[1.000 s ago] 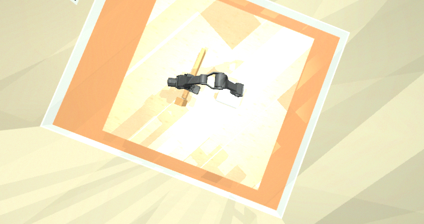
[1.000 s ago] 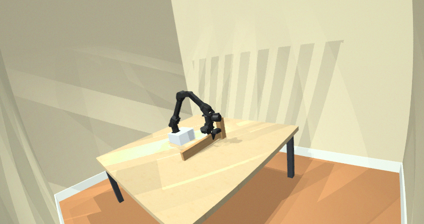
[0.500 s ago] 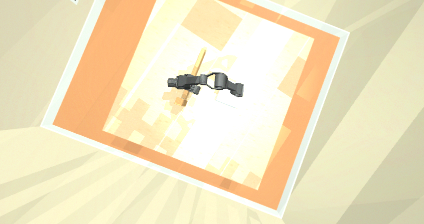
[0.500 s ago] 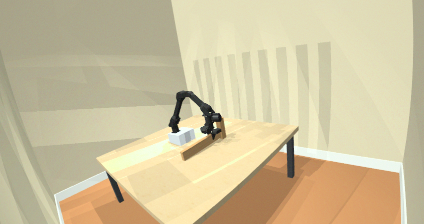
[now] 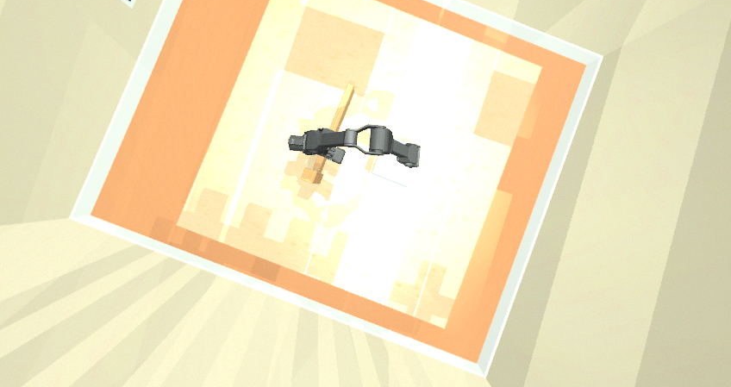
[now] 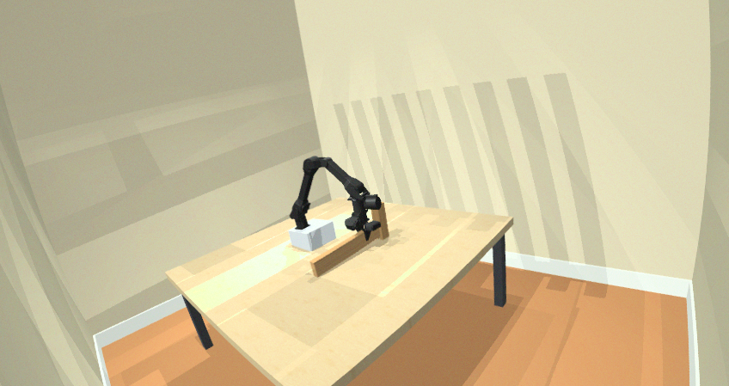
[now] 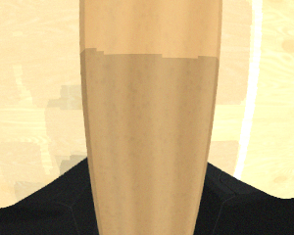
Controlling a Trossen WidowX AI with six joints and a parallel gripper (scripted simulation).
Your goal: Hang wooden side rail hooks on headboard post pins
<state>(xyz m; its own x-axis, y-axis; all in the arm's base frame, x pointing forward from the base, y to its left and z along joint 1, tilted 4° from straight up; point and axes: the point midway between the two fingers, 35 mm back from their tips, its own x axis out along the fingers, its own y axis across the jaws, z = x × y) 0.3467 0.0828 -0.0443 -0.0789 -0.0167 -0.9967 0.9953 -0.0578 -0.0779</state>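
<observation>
My gripper tip is now 120 mm to the right of the headboard post, 40 mm below it and 10 mm short of it.
</observation>
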